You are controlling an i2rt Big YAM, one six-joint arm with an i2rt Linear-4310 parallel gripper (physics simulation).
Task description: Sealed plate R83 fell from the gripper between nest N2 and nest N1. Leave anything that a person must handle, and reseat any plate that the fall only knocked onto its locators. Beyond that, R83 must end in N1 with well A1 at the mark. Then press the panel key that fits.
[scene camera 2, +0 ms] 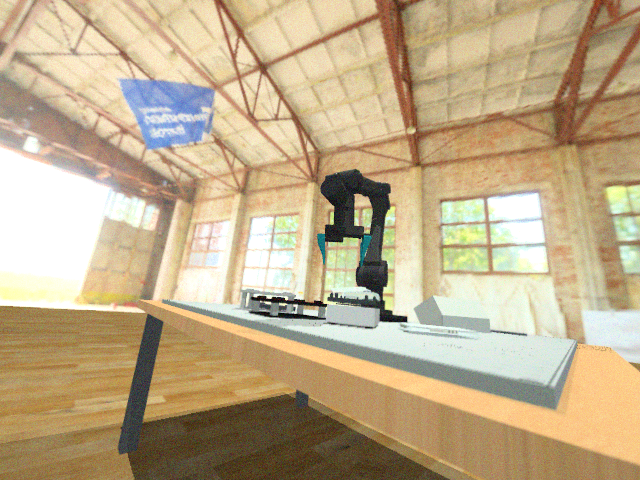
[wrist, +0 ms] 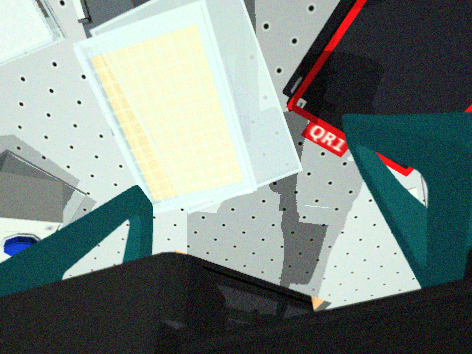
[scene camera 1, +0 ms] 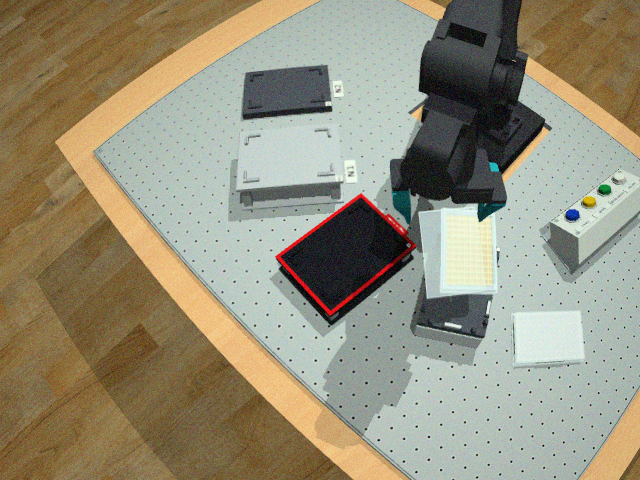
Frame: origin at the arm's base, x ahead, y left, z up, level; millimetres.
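Seen in the pictures: gripper, fingertip midpoint: (scene camera 2: 342, 265) (wrist: 238, 164) (scene camera 1: 444, 219); arm's base, link origin: (scene camera 1: 487, 119).
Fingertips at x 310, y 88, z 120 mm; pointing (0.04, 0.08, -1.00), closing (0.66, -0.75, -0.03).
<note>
Pixels of each thing's top centre, then the offset from my fingertips to it. "spot": a spot on its surface instead.
- plate with pale yellow wells, top centre: (wrist: 202, 115) (scene camera 1: 454, 245) (scene camera 2: 349, 283) dx -3, dy +23, dz -47 mm
- block with a dark top, surface spot: (scene camera 1: 452, 312) spot: dx +61, dy +75, dz -86 mm
- Nest N1, top centre: (scene camera 1: 287, 151) (scene camera 2: 270, 290) dx +11, dy -278, dz -76 mm
- nest N2, top centre: (scene camera 1: 286, 85) (scene camera 2: 275, 303) dx -128, dy -425, dz -118 mm
- key panel, top centre: (scene camera 1: 609, 199) (scene camera 2: 452, 298) dx -265, dy +191, dz -57 mm
- lid, top centre: (scene camera 1: 550, 335) (scene camera 2: 435, 326) dx -23, dy +223, dz -127 mm
A plate with pale yellow wells (scene camera 1: 467, 253) (wrist: 170, 115) lies over a skewed clear sheet or plate (scene camera 1: 432, 258) (wrist: 272, 142). Both overhang a block with a dark top (scene camera 1: 452, 312) (scene camera 2: 352, 315). No label reading R83 is legible. My gripper (scene camera 1: 444, 221) (scene camera 2: 343, 264) (wrist: 238, 164) is open and empty, above the near end of the yellow plate, its fingers to either side. Nest N1 (scene camera 1: 289, 155), light grey and raised, and nest N2 (scene camera 1: 286, 93), dark and low, show no plate. The key panel (scene camera 1: 594, 232) (scene camera 2: 460, 314) has blue (scene camera 1: 572, 214) (wrist: 21, 246), yellow (scene camera 1: 589, 202), green (scene camera 1: 604, 189) and white (scene camera 1: 619, 177) keys.
A dark, red-edged stand (scene camera 1: 346, 253) (wrist: 420, 65) labelled QR1 stands between N1 and the yellow plate. A flat white plate or lid (scene camera 1: 549, 336) (scene camera 2: 439, 330) (wrist: 25, 30) lies beyond the block, on the panel's side. The arm's base is behind the gripper.
</note>
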